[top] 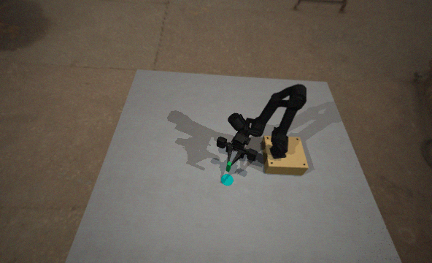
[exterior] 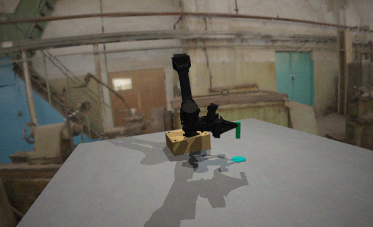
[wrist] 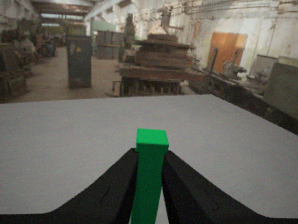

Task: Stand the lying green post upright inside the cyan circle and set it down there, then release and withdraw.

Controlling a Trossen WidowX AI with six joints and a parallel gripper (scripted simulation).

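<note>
Now: gripper tip 15 cm above the cyan circle and 1 cm past it. From my gripper tip the other things lie so: green post 2 cm below.
</note>
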